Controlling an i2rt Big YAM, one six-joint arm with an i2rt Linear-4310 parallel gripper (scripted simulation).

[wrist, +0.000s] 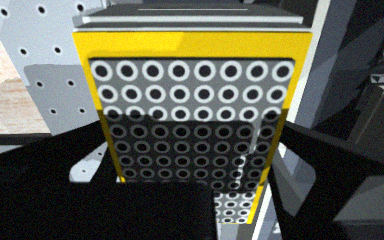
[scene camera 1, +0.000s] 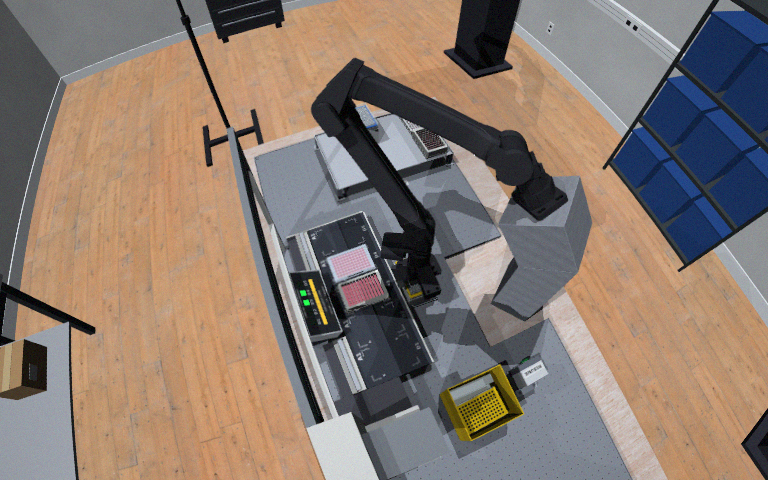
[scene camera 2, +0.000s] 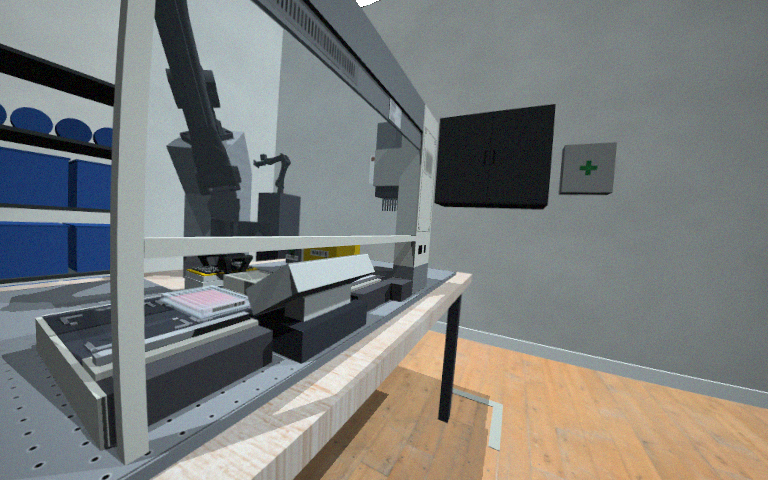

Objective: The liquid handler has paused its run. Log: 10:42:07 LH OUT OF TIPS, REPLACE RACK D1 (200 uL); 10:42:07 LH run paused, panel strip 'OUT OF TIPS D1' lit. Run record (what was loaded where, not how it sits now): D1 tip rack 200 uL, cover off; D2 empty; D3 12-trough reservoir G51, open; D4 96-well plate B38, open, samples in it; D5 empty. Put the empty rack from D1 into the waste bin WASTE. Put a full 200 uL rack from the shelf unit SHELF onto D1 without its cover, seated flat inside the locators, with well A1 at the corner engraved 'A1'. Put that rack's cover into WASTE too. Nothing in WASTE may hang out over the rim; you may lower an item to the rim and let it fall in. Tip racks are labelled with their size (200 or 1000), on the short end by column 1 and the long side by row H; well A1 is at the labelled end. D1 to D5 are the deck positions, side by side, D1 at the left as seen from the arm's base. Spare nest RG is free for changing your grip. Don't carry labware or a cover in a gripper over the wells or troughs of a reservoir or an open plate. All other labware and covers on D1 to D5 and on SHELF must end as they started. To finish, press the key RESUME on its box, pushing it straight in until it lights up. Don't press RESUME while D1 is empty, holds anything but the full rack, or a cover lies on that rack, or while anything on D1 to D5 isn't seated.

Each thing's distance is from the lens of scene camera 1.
yellow tip rack (scene camera 1: 486, 407): 1.02 m
yellow waste bin (scene camera 1: 501, 383): 1.04 m
shelf unit (scene camera 1: 397, 143): 1.41 m
The marked spots on the shelf unit and the yellow waste bin are 0.90 m apart.
